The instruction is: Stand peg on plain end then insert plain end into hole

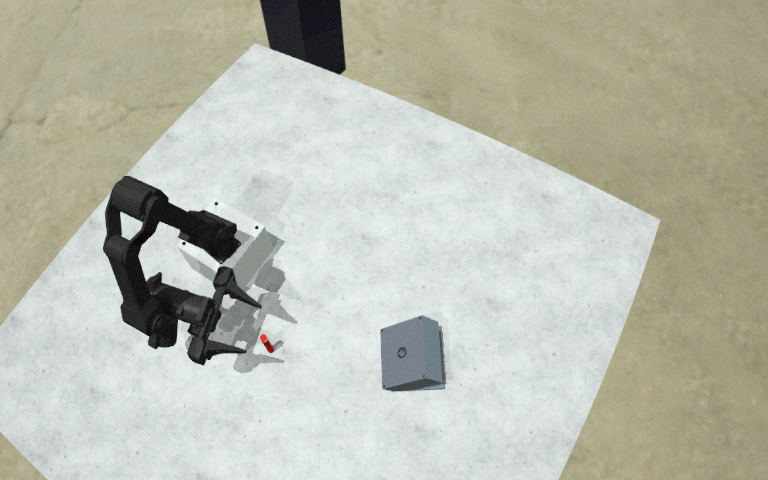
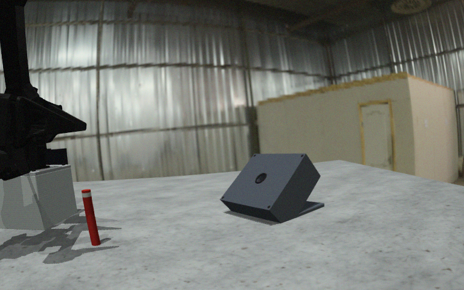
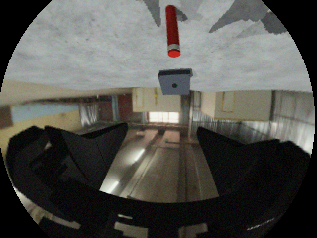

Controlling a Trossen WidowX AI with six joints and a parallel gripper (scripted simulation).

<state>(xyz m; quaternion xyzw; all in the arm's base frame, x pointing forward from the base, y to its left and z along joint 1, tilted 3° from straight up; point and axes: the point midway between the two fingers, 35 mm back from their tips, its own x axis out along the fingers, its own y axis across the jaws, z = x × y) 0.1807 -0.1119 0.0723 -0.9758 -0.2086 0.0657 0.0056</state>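
Now: gripper tip 110 mm above the red peg, 10 mm to the right of it and 10 mm past it. Round my gripper tip: grey sloped panel (240 mm ahead, 180 mm to the left, 120 mm below); thin foot plate (250 mm ahead, 190 mm to the left, 160 mm below).
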